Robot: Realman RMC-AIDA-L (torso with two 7-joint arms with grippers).
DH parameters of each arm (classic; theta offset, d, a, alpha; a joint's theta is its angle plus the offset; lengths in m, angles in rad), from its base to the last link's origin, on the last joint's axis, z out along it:
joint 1: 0 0.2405 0 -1.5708
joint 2: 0 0 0 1.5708
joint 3: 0 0.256 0 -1.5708
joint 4: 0 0 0 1.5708
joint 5: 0 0.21 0 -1.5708
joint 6: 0 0 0 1.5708
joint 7: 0 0.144 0 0
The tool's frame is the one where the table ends.
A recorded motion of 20 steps. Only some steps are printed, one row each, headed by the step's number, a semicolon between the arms.
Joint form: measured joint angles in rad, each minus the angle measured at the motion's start. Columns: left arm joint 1, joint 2, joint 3, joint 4, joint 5, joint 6, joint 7; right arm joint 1, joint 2, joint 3, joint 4, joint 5, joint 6, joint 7.
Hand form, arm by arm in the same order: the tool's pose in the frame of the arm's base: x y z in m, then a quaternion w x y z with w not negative. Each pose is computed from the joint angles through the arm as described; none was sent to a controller.
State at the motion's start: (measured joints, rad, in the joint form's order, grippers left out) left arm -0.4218 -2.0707 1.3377 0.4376 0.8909 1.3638 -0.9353; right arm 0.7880 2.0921 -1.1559 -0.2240 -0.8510 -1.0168 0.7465
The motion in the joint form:
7: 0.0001 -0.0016 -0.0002 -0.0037 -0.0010 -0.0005 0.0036; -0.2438 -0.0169 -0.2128 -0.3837 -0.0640 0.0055 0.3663
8: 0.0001 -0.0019 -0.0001 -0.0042 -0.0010 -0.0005 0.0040; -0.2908 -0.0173 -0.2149 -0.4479 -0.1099 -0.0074 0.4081
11: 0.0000 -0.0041 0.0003 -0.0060 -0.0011 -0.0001 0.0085; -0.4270 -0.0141 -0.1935 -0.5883 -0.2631 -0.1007 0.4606
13: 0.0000 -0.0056 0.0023 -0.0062 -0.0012 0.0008 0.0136; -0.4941 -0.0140 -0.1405 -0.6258 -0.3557 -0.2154 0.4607
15: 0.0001 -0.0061 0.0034 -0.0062 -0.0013 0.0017 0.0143; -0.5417 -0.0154 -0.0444 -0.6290 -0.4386 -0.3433 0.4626
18: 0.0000 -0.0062 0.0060 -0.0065 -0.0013 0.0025 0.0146; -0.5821 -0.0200 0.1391 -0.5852 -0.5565 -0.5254 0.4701
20: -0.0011 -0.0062 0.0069 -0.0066 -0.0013 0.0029 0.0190; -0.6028 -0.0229 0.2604 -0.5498 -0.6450 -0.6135 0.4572
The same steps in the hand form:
7: -0.2381 0.3278 -0.0258 0.26196 -0.84396 -0.17120 -0.43566; 0.1915 0.3958 -0.0198 0.29920 -0.84839 0.19587 0.39032
8: -0.2381 0.3277 -0.0260 0.26191 -0.84397 -0.17132 -0.43562; 0.1943 0.3874 -0.0157 0.29214 -0.85239 0.19276 0.38851
11: -0.2378 0.3272 -0.0271 0.26200 -0.84408 -0.17058 -0.43564; 0.2104 0.3543 -0.0085 0.27098 -0.87345 0.16646 0.36870
13: -0.2373 0.3268 -0.0279 0.26167 -0.84469 -0.16846 -0.43548; 0.2249 0.3309 -0.0023 0.25203 -0.88608 0.14769 0.35990
15: -0.2370 0.3265 -0.0283 0.26104 -0.84486 -0.16801 -0.43570; 0.2432 0.3102 0.0093 0.23979 -0.89046 0.14382 0.35902
18: -0.2368 0.3262 -0.0288 0.25975 -0.84544 -0.16760 -0.43552; 0.2726 0.2819 0.0276 0.22943 -0.88741 0.16162 0.36571
20: -0.2363 0.3263 -0.0289 0.25997 -0.84608 -0.16515 -0.43507; 0.2921 0.2638 0.0361 0.23152 -0.88562 0.17617 0.36200

